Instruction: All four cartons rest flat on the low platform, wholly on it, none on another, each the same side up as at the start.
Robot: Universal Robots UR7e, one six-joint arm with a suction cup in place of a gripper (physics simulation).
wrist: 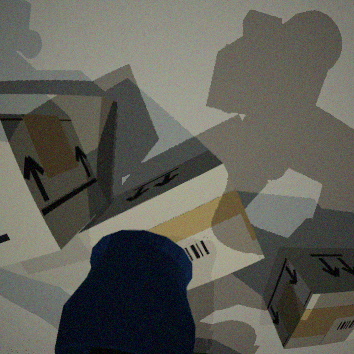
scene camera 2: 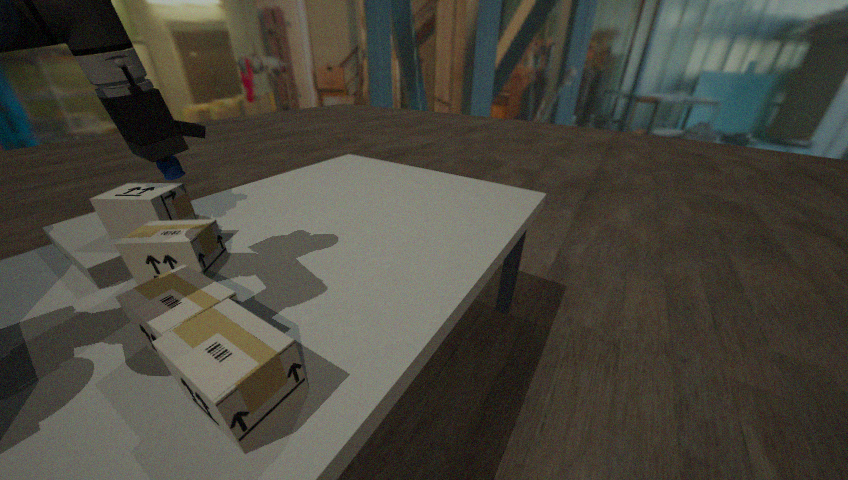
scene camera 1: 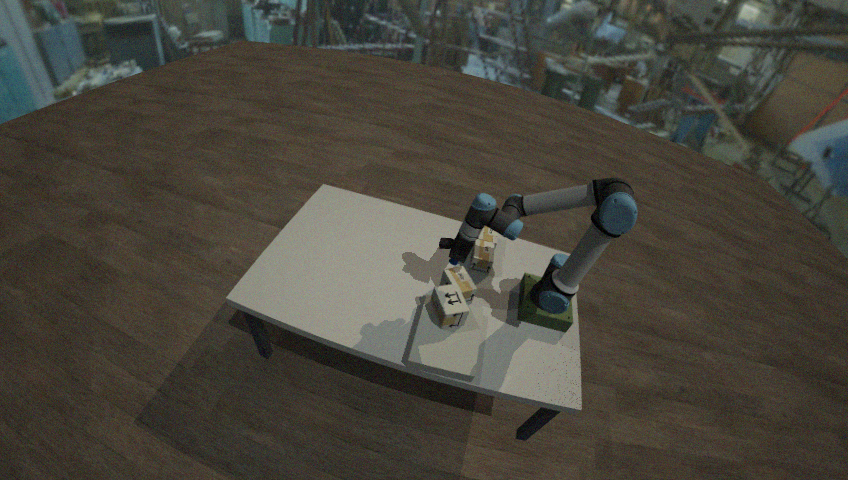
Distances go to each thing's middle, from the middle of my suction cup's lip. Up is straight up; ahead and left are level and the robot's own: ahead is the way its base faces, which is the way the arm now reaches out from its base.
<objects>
I see my suction cup 6 cm past the low grey platform (scene camera 1: 452, 352), 23 cm to the right of it and 18 cm above it.
</objects>
